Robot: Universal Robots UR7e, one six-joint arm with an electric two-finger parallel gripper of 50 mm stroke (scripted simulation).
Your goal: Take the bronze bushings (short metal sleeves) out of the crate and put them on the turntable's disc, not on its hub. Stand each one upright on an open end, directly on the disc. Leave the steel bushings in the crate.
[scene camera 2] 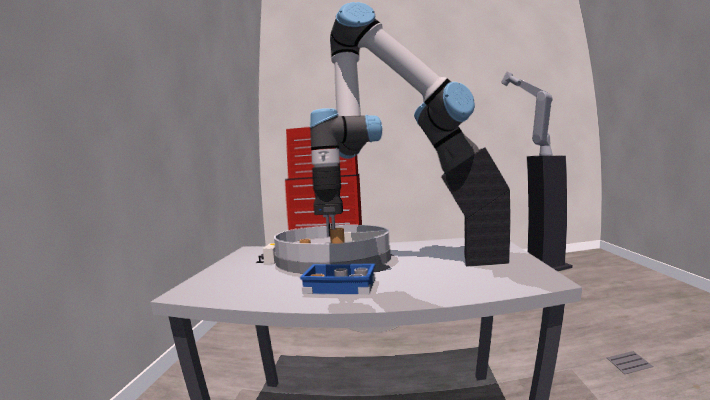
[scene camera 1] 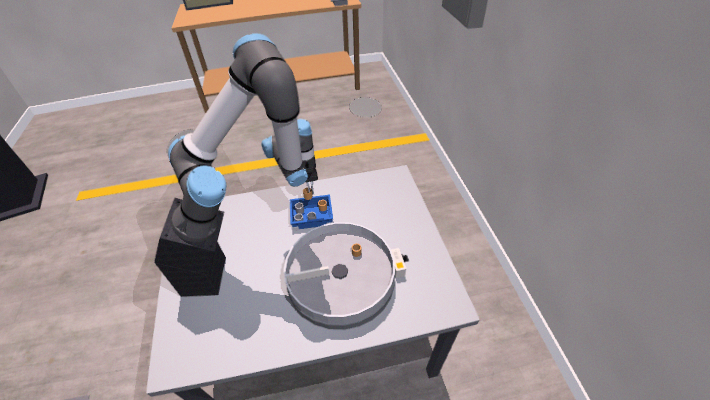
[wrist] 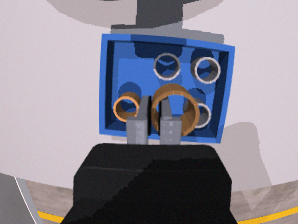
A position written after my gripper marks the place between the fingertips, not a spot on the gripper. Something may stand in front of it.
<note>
I see my gripper (scene camera 2: 331,236), a bronze bushing (wrist: 190,118), a turntable disc (scene camera 1: 354,283) and a blue crate (scene camera 1: 323,217).
My gripper shows as well in the wrist view (wrist: 155,108). The blue crate shows as well in the wrist view (wrist: 126,61).
</note>
